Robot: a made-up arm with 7 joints.
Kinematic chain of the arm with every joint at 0, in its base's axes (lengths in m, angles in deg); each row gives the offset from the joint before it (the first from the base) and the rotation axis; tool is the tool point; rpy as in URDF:
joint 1: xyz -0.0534 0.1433 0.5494 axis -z
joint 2: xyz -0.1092 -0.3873 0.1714 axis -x
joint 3: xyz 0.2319 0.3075 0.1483 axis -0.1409 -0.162 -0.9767
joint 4: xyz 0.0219 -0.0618 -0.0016 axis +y
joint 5: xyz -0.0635 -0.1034 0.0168 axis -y
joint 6: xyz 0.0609 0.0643 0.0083 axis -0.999 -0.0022 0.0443
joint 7: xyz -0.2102 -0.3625 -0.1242 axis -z
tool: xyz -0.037 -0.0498 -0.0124 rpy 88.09 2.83 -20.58
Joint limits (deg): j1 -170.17..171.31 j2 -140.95..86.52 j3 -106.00..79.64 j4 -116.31..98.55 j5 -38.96..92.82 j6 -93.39..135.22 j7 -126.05..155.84
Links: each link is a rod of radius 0.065 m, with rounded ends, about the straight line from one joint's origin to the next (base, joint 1, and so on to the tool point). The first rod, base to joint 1, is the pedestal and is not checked.
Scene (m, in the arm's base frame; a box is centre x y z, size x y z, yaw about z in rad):
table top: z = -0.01
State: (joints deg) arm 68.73 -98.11 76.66 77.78 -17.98 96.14 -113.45
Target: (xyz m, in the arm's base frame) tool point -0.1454 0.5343 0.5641
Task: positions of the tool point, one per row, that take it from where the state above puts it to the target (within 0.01 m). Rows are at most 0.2 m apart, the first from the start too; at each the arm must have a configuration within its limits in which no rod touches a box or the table.
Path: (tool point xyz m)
1: -0.6991 0.0476 0.5134
2: -0.6356 0.2166 0.4958
3: -0.5348 0.3526 0.4942
4: -0.4113 0.4500 0.5069
5: -0.2781 0.5092 0.5312
6: -0.1454 0.5343 0.5641

